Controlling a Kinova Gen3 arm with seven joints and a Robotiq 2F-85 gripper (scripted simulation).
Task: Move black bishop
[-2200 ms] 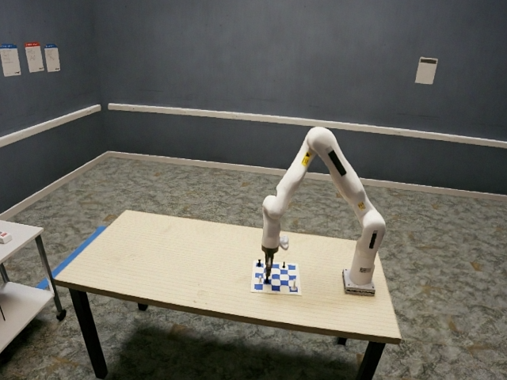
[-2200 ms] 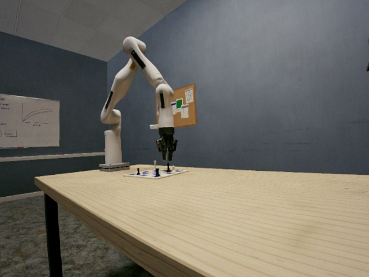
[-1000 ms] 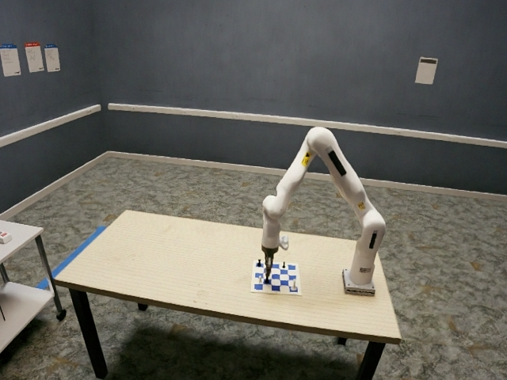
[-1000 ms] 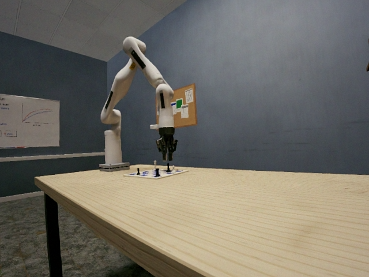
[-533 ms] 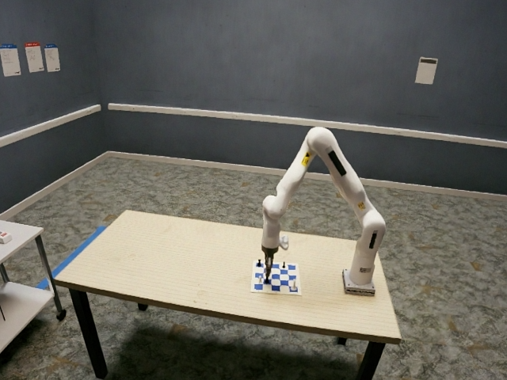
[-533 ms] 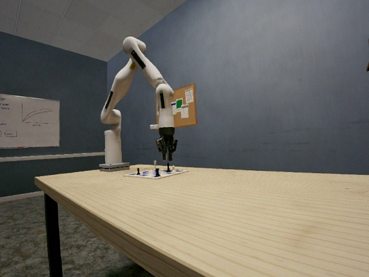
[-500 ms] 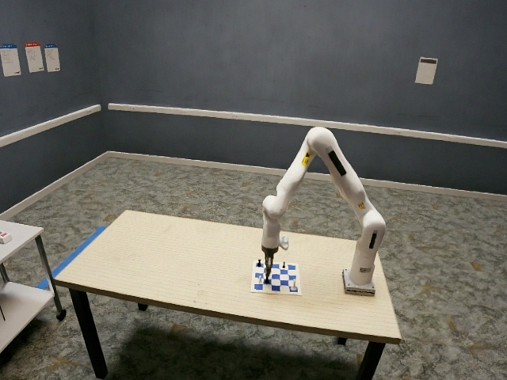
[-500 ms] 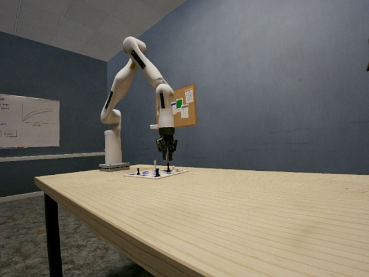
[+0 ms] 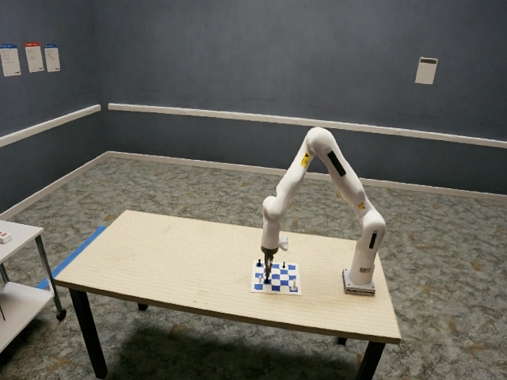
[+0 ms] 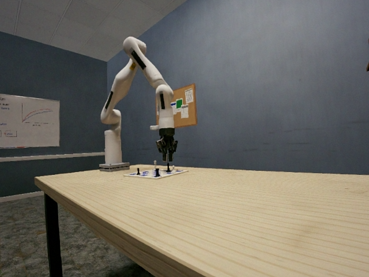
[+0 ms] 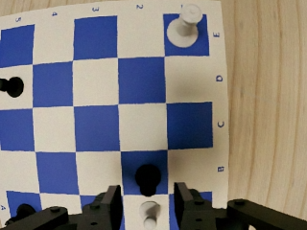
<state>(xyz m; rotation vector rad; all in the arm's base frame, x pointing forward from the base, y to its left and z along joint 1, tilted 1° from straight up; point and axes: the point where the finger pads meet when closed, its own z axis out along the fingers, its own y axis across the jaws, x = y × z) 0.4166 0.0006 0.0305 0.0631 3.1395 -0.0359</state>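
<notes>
The white pawn lies 50 mm below my hand and 30 mm ahead of it. From my hand the other things lie so: black piece: 110 mm to the right, 90 mm behind, 50 mm below; then chessboard: 70 mm below, 40 mm to the right, 40 mm behind; then white chess piece: 120 mm behind, 40 mm to the left, 40 mm below.
</notes>
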